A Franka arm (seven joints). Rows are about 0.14 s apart.
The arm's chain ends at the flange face. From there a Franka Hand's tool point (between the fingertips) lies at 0.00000 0.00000 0.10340 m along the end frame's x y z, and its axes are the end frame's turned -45 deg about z.
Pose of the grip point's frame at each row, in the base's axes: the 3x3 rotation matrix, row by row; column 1 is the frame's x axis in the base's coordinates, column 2 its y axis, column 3 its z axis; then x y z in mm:
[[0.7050 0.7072 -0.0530], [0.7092 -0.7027 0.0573], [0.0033 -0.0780 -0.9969]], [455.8 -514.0 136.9]
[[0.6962 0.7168 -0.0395], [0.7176 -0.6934 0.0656], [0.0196 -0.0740 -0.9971]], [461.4 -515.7 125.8]
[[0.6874 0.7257 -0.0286], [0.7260 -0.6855 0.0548], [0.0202 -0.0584 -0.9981]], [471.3 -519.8 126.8]
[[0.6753 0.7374 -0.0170], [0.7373 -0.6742 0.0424], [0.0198 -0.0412 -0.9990]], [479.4 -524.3 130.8]
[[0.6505 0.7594 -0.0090], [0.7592 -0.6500 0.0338], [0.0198 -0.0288 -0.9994]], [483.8 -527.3 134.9]
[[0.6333 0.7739 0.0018], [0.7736 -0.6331 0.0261], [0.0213 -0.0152 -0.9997]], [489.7 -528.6 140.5]
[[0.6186 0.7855 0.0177], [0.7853 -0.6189 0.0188], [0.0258 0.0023 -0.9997]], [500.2 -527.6 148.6]
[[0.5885 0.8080 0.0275], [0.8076 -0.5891 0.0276], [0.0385 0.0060 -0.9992]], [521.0 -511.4 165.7]
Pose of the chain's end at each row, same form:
[[0.9986 0.0016 -0.0530], [0.0046 -0.9984 0.0573], [-0.0528 -0.0575 -0.9969]], [461.3 -519.9 240.0]
[[0.9991 0.0146 -0.0395], [0.0171 -0.9977 0.0656], [-0.0385 -0.0662 -0.9971]], [465.5 -522.5 228.9]
[[0.9992 0.0271 -0.0286], [0.0286 -0.9981 0.0548], [-0.0270 -0.0556 -0.9981]], [474.3 -525.5 230.0]
[[0.9989 0.0439 -0.0170], [0.0446 -0.9981 0.0424], [-0.0151 -0.0431 -0.9990]], [481.2 -528.7 234.1]
[[0.9969 0.0770 -0.0090], [0.0772 -0.9965 0.0338], [-0.0064 -0.0344 -0.9994]], [484.7 -530.8 238.2]
[[0.9950 0.0994 0.0018], [0.0993 -0.9947 0.0261], [0.0043 -0.0258 -0.9997]], [489.5 -531.3 243.9]
[[0.9928 0.1180 0.0177], [0.1177 -0.9929 0.0188], [0.0199 -0.0166 -0.9997]], [498.4 -529.5 252.0]
[[0.9875 0.1552 0.0275], [0.1545 -0.9876 0.0276], [0.0315 -0.0230 -0.9992]], [518.2 -514.3 269.0]

